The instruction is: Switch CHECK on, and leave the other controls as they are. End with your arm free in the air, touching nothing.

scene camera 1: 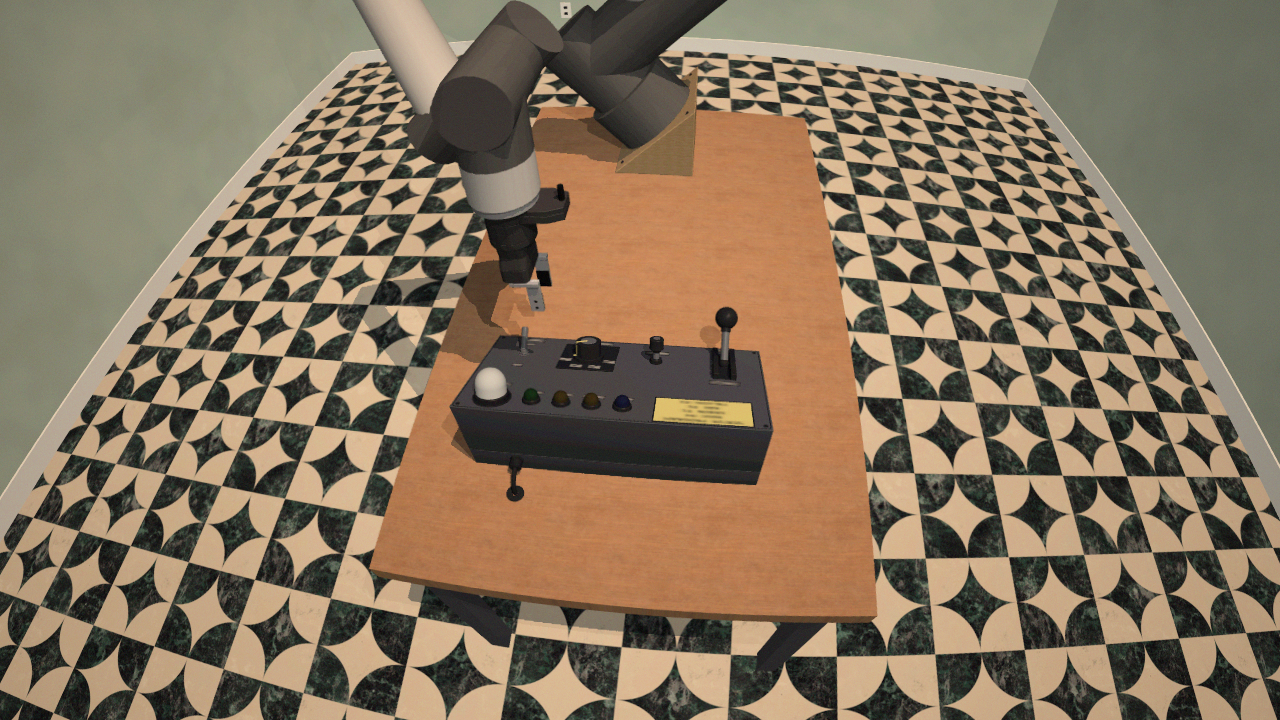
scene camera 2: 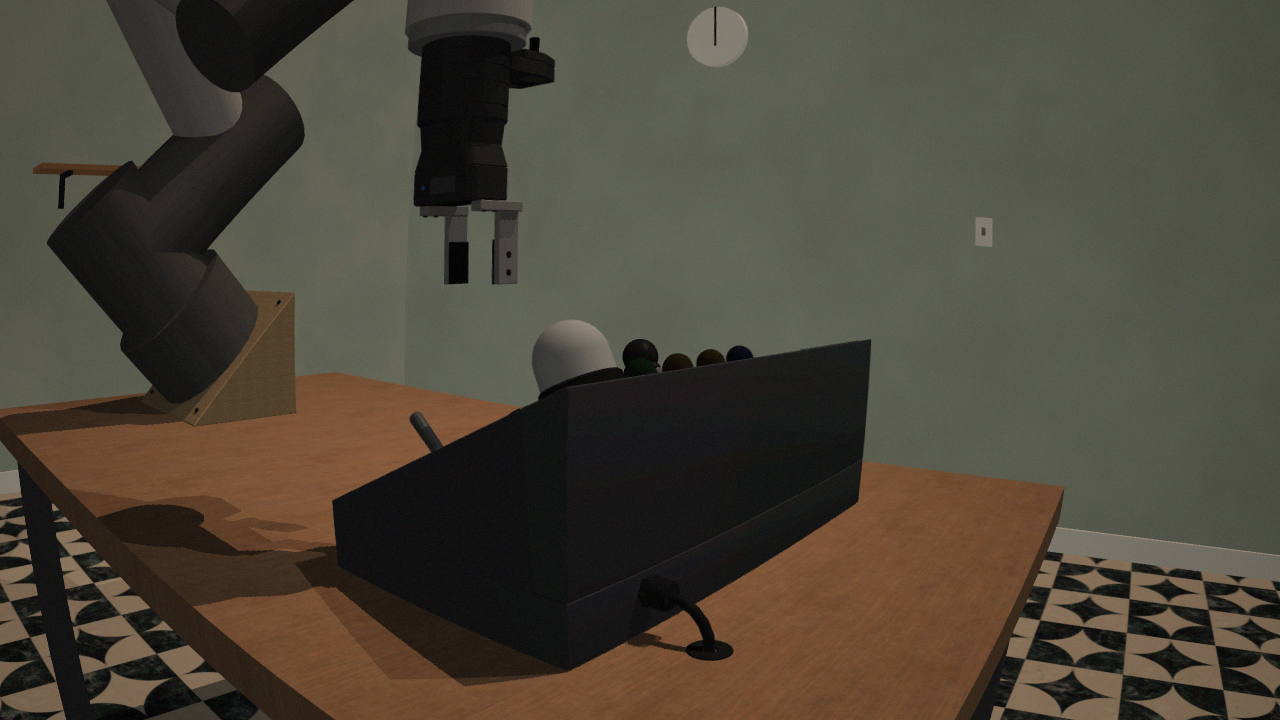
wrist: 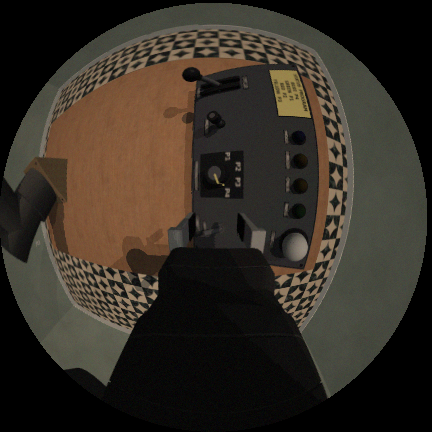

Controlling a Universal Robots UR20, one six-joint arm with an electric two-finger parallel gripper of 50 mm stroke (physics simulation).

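Frame: origin at the arm's base, x down, y ahead, z right, level; centimetres.
Seen in the pictures: gripper, fingertip midpoint: [scene camera 1: 542,297] [scene camera 2: 479,283] [wrist: 215,221]; arm's base, origin of the base link: [scene camera 1: 657,116] [scene camera 2: 209,350] [wrist: 41,185].
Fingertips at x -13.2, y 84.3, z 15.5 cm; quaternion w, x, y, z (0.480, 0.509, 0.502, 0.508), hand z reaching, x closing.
Observation:
Pixels of each thing's middle, then the offset from my fingertips to it. "spot": a spot on its surface instead.
- dark control box, body centre: [scene camera 2: 649,476] [scene camera 1: 618,401] [wrist: 249,152] dz -12.5, dx +16.6, dy +8.8 cm
- slim metal toggle switch, body centre: [scene camera 2: 428,436] [scene camera 1: 524,339] [wrist: 211,230] dz +5.1, dx +11.9, dy -0.7 cm
- rotary knob, body centre: [scene camera 1: 588,348] [wrist: 217,173] dz -6.8, dx +12.3, dy +0.7 cm
- small black-capped stick, body centre: [scene camera 1: 656,354] [wrist: 217,120] dz -18.8, dx +12.4, dy +1.2 cm
- ball-topped lever, body centre: [scene camera 2: 640,356] [scene camera 1: 726,318] [wrist: 190,74] dz -31.0, dx +8.6, dy -4.4 cm
- white dome, surface spot: [scene camera 2: 571,356] spot: dz +8.7, dx +3.8, dy +16.3 cm
- yellow sign, surface spot: [scene camera 1: 703,411] [wrist: 288,89] spot: dz -26.7, dx +6.7, dy +16.7 cm
The dark control box [scene camera 1: 617,449] [scene camera 2: 716,474] [wrist: 265,145] stands on the table. A slim metal toggle switch [scene camera 1: 524,339] [scene camera 2: 424,429] [wrist: 213,229] stands at its left end in scene camera 1 and leans toward the arm's base side in scene camera 2. The small label plates are too blurred to read, so which control is CHECK cannot be told. My gripper [scene camera 1: 539,296] [scene camera 2: 480,281] [wrist: 215,221] is open with nothing between its fingers. It hangs in the air above and a little toward the arm's base from the toggle, which shows between the fingertips in the wrist view.
A rotary knob [scene camera 1: 588,348] [wrist: 214,173], a small black-capped stick [scene camera 1: 656,343] [wrist: 213,117] and a ball-topped lever [scene camera 1: 725,318] [wrist: 191,74] stand on the box. A white dome [scene camera 1: 490,385] [scene camera 2: 571,356] [wrist: 295,246], several coloured lamps and a yellow sign [scene camera 1: 703,411] [wrist: 290,94] are there too.

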